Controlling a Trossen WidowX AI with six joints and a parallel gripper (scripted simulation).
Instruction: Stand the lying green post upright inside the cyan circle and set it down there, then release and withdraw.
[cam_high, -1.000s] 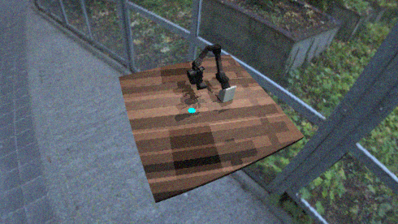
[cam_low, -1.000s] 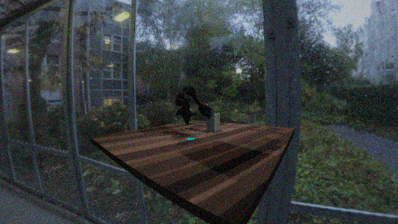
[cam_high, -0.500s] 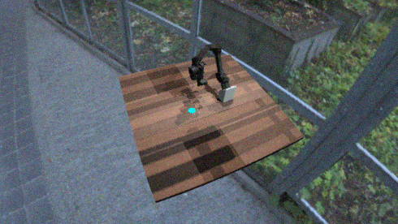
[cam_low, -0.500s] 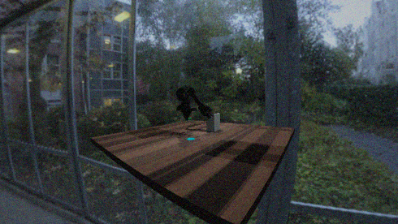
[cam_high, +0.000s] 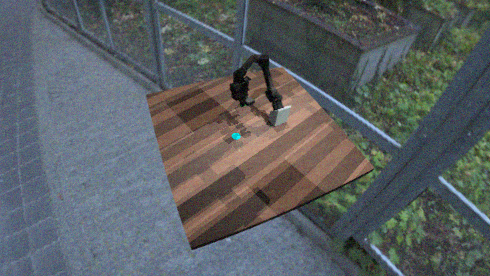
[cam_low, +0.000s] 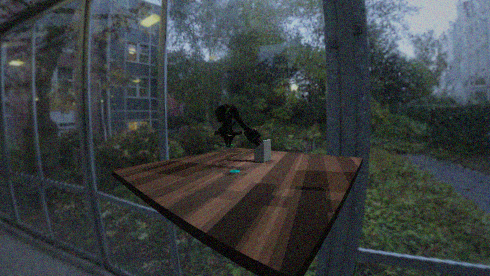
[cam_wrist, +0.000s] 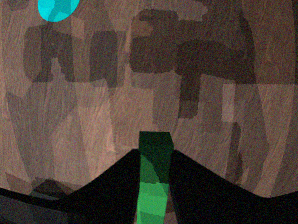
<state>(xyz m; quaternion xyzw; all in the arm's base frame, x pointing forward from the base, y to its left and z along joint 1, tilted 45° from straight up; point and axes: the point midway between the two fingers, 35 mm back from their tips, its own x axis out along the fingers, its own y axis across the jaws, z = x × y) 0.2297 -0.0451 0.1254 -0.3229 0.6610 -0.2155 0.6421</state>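
Right now the cyan circle is 13 cm to the left of my gripper tip, 13 cm below it and 11 cm ahead of it. Round my gripper tip: green post (2 cm behind).
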